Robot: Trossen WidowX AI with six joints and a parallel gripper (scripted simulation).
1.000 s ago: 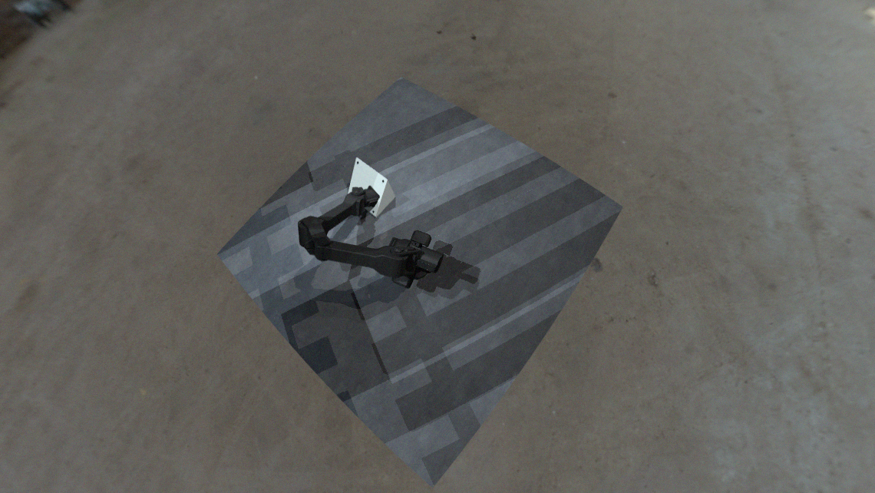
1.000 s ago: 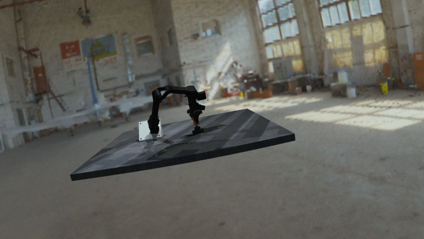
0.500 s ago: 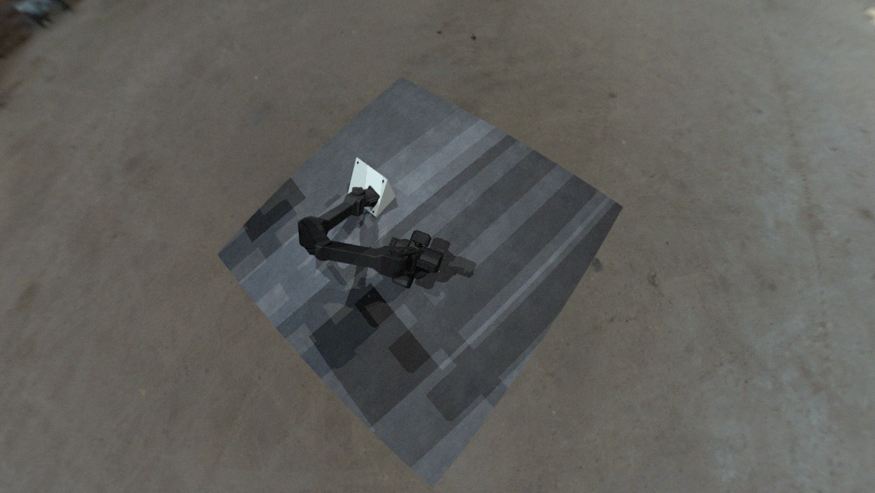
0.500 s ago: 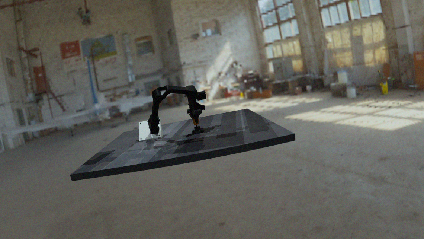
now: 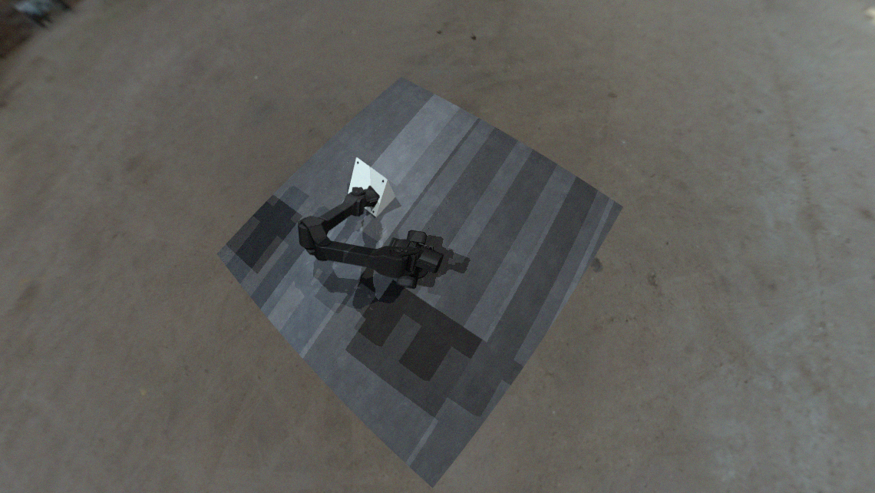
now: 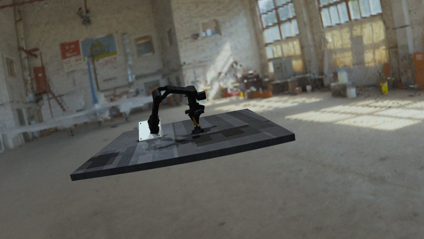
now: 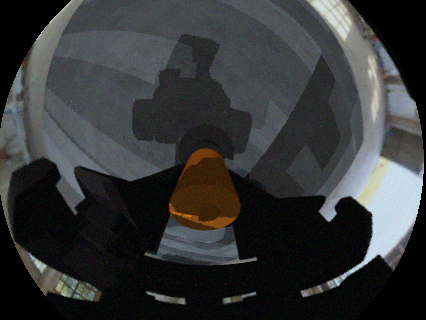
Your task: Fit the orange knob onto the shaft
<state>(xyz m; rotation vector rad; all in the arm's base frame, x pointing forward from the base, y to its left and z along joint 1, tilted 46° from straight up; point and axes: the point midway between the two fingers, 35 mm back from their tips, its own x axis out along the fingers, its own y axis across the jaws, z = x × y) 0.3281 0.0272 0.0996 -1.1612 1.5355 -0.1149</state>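
The orange knob is 20 mm above my gripper tip. The rest, counted from my gripper tip: dark round pedestal: 40 mm below.
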